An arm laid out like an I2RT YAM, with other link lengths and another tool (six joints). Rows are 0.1 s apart.
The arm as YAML. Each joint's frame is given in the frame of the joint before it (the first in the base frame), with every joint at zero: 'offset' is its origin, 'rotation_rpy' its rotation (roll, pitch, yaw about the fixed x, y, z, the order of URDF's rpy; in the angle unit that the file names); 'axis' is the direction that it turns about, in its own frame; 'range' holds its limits. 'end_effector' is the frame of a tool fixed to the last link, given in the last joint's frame.
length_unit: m
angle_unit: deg
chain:
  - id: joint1
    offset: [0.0, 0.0, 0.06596]
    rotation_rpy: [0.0, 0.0, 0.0]
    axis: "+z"
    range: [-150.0, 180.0]
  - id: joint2
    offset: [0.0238, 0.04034, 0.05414]
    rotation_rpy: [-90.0, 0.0, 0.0]
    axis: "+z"
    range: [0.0, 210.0]
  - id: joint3
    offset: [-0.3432, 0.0, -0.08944]
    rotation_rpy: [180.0, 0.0, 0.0]
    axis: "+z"
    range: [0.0, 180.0]
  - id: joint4
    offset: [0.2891, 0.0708, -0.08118]
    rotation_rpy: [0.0, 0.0, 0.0]
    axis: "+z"
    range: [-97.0, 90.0]
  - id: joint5
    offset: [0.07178, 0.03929, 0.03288]
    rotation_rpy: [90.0, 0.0, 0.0]
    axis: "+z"
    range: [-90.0, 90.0]
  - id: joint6
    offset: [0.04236, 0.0, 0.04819]
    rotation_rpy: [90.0, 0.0, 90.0]
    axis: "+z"
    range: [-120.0, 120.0]
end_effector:
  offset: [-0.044, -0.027, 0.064]
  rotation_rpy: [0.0, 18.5, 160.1]
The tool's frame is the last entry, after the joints.
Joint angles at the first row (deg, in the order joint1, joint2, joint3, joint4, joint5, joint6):
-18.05, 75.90, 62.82, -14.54, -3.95, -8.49
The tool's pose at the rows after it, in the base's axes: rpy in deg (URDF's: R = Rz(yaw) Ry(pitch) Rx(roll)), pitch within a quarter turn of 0, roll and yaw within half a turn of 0; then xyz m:
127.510 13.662 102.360 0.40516 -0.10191 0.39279
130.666 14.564 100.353 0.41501 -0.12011 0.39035
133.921 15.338 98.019 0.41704 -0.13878 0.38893
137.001 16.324 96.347 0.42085 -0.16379 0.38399
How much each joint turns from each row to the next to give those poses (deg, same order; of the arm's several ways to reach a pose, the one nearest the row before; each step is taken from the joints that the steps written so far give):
-3.22, 3.14, 4.83, -3.19, 1.30, -1.20
-1.21, 2.80, 3.31, -2.61, 2.57, -1.31
-1.56, 1.76, 2.76, -3.22, 2.62, -1.12
-2.43, 2.60, 2.73, -1.99, 1.43, -1.95

